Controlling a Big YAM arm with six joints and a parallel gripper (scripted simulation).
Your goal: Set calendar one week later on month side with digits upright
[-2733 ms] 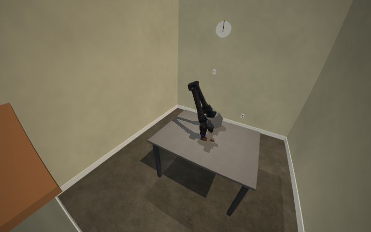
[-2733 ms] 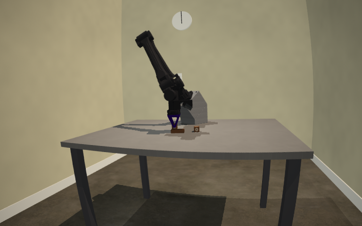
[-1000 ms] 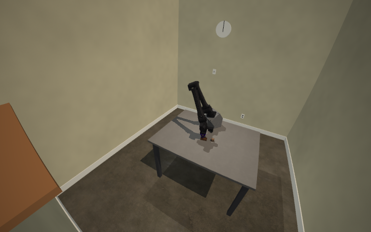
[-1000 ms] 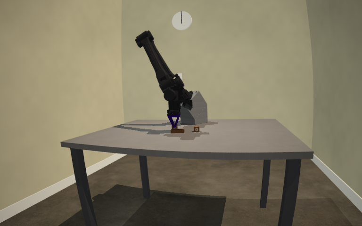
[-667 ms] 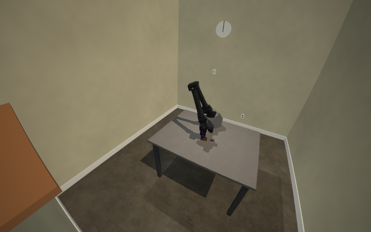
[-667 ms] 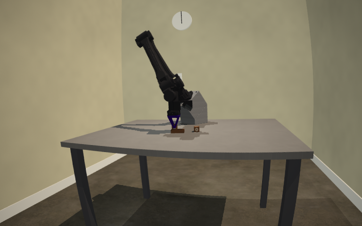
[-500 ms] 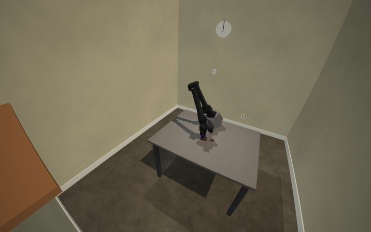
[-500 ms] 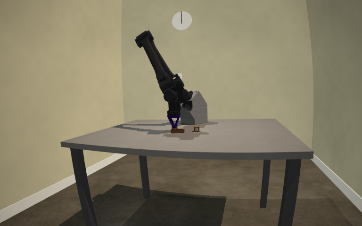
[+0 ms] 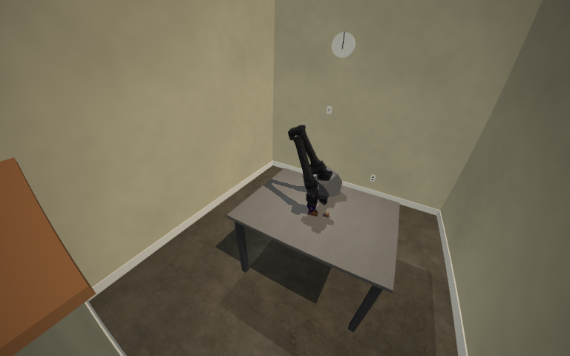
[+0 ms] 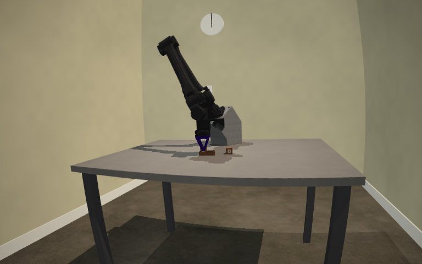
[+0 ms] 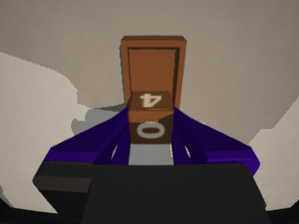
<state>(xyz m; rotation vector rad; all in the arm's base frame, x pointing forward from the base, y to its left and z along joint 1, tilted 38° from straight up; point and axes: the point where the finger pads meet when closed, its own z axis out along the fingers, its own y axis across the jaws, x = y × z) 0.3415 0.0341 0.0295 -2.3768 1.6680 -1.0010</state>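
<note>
My hand is 2 cm to the right of the brown tray and 2 cm above it.
</note>
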